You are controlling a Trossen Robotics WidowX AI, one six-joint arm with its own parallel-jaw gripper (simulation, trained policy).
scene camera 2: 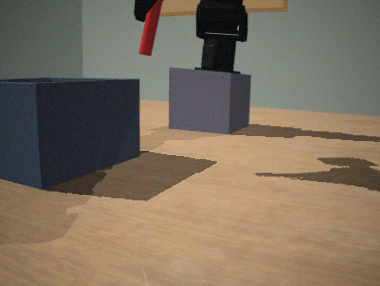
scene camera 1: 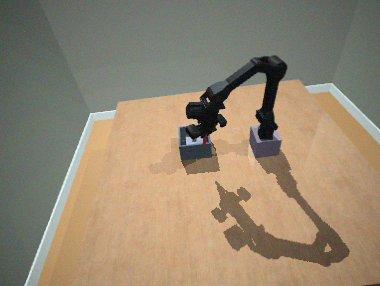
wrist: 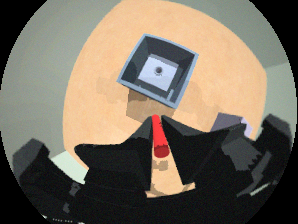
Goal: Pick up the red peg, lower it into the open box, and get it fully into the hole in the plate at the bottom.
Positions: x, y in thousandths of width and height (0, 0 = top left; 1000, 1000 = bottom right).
Scene:
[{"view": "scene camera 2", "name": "blue box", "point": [172, 449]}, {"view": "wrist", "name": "gripper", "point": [525, 529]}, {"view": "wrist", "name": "pale plate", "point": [532, 328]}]

